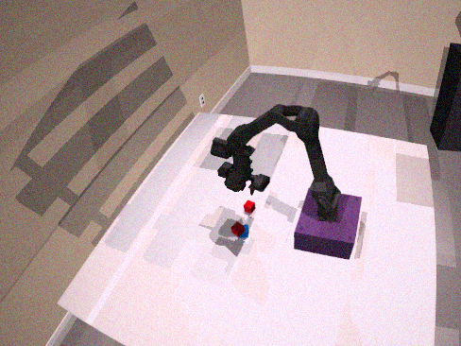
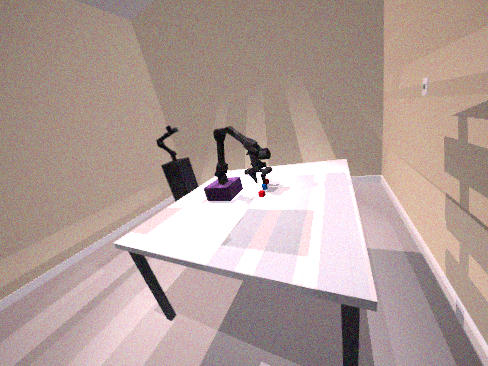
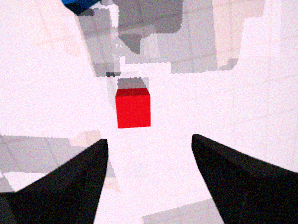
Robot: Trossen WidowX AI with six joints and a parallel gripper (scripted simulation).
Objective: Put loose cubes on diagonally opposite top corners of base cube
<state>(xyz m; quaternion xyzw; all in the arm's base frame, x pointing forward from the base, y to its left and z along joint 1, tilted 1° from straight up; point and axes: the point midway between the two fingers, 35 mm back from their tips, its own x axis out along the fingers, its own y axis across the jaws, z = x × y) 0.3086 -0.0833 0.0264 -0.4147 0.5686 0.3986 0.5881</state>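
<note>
Right now the red cube is 10 mm behind my gripper tip and 80 mm below it. Round my gripper tip: blue cube 10 mm behind, 120 mm to the left, 80 mm below.
</note>
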